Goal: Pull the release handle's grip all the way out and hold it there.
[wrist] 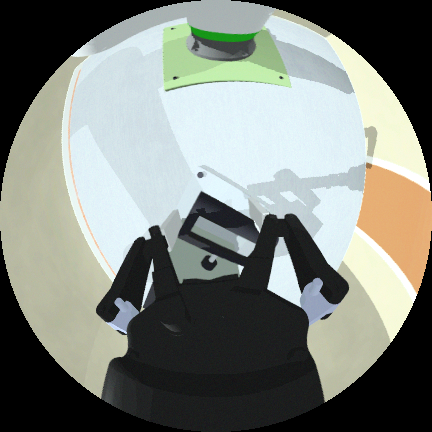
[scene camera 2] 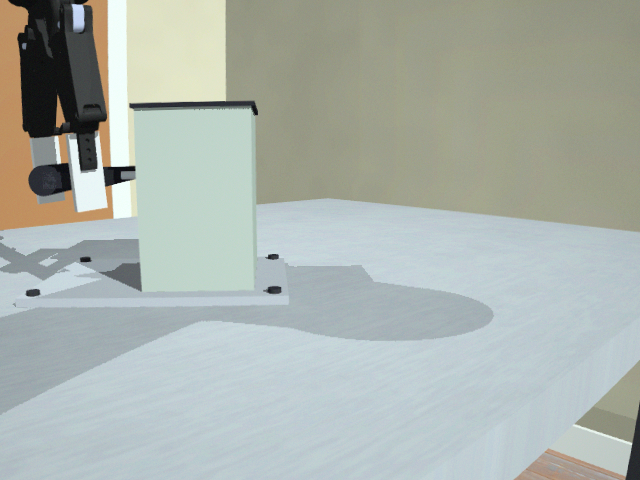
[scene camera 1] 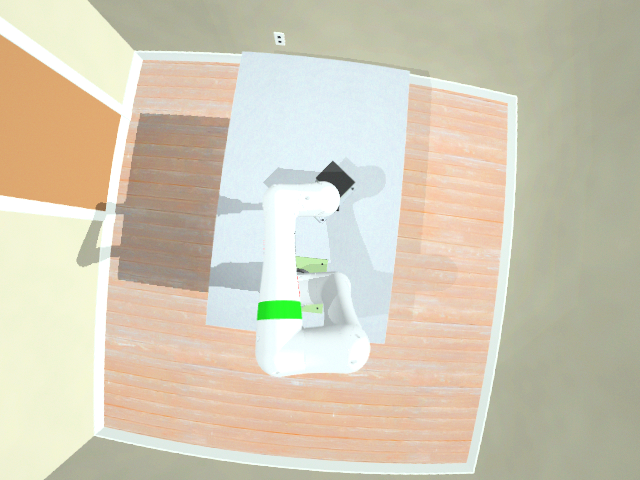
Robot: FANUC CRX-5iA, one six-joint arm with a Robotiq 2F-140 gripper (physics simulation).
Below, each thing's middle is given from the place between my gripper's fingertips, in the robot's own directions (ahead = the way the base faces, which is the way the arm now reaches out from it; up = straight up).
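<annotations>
Base plate [wrist: 202,180]: 10 mm to the right of my hand, 80 mm below it, 90 mm ahead of it.
</annotations>
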